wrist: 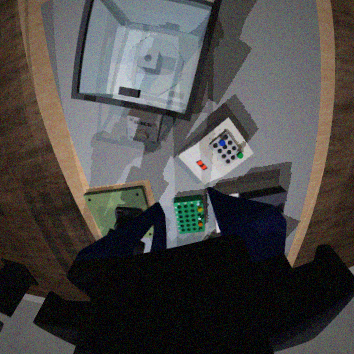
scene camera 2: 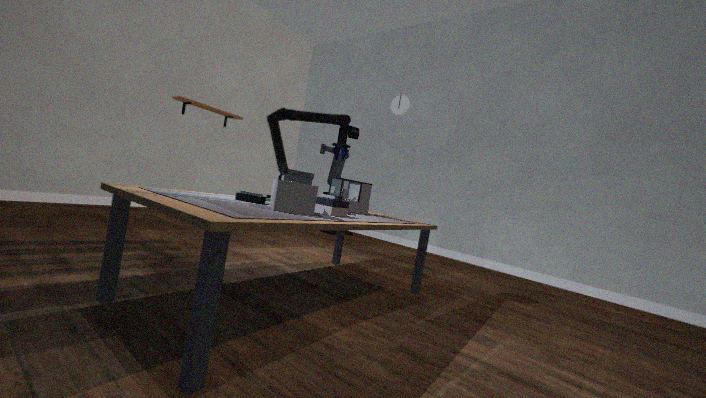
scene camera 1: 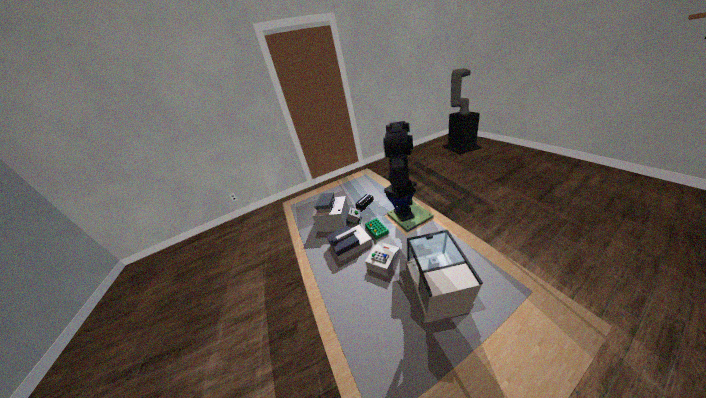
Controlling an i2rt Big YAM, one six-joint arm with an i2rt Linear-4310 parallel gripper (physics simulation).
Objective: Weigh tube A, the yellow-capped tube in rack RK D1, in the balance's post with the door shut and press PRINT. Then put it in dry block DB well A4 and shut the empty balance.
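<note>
Yellow-capped tube A stands in the green rack, above an orange-capped tube in the wrist view. My gripper is open and empty, pointing down high above the table; the rack shows below and between its fingers in the wrist view. The balance has a glass chamber, with the post inside holding no visible tube. Glass appears to cover the top, but I cannot tell the door's position. The PRINT panel faces the rack side. The dry block shows a red display.
The dry block holds a blue-capped tube and a green-capped tube. A dark-lidded device stands beside the rack. A tall white device and a black rack stand farther off. The arm's green base board is near.
</note>
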